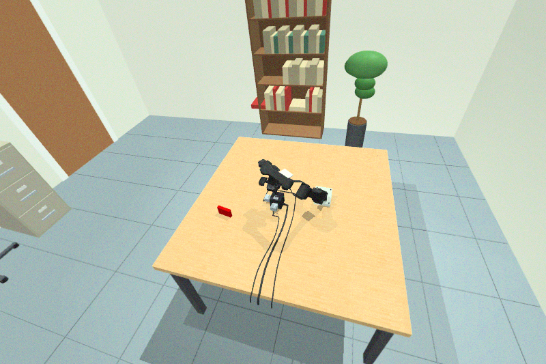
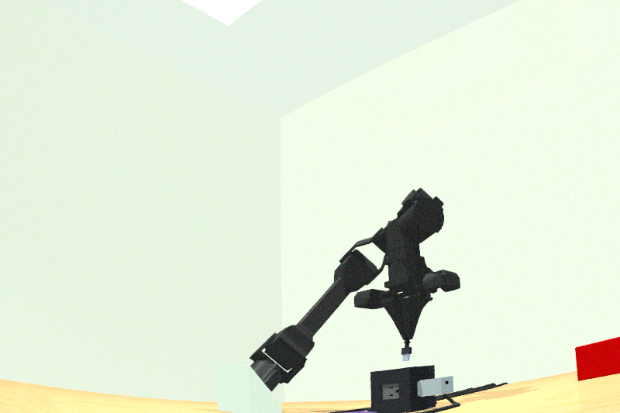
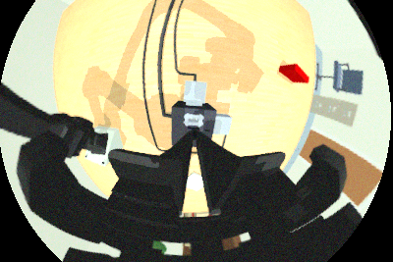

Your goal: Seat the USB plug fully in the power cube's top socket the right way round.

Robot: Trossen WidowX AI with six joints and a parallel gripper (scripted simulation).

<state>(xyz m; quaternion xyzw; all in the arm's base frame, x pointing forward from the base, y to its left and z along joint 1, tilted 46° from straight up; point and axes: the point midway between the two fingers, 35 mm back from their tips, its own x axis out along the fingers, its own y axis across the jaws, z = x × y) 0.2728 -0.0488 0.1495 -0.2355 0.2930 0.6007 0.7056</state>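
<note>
My gripper tip is now 20 mm above the usb plug. From my gripper tip the other things lie so: red block: 320 mm ahead, 110 mm to the left, 100 mm below; white sheet: 300 mm to the right, 120 mm below; purple block: 350 mm to the right, 110 mm below, 110 mm ahead.
</note>
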